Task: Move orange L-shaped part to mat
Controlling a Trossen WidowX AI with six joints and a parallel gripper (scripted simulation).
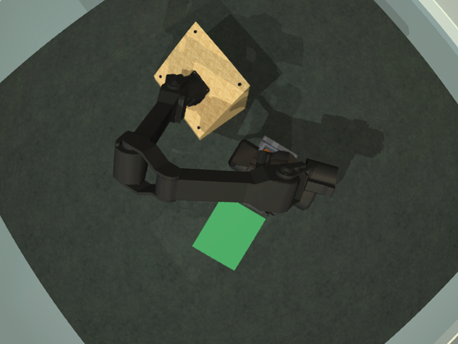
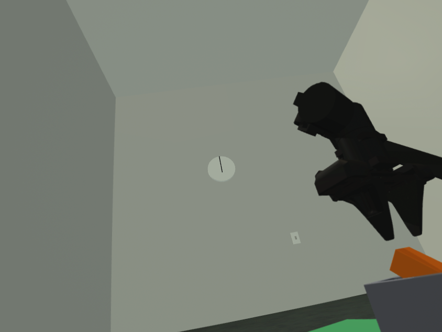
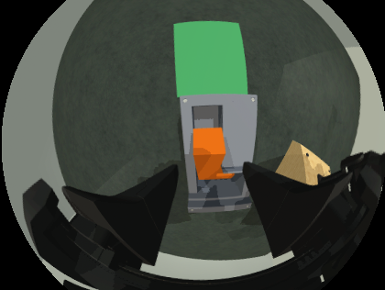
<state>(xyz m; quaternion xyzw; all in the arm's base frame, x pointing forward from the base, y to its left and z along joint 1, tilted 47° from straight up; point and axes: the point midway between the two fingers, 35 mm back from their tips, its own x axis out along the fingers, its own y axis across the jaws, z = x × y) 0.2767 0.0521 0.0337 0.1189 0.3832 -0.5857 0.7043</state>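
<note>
Now: the orange L-shaped part 7 cm below my gripper tip, 3 cm to the left of it and 3 cm behind it. Round my gripper tip: green mat 14 cm to the right, 12 cm below, 4 cm ahead.
</note>
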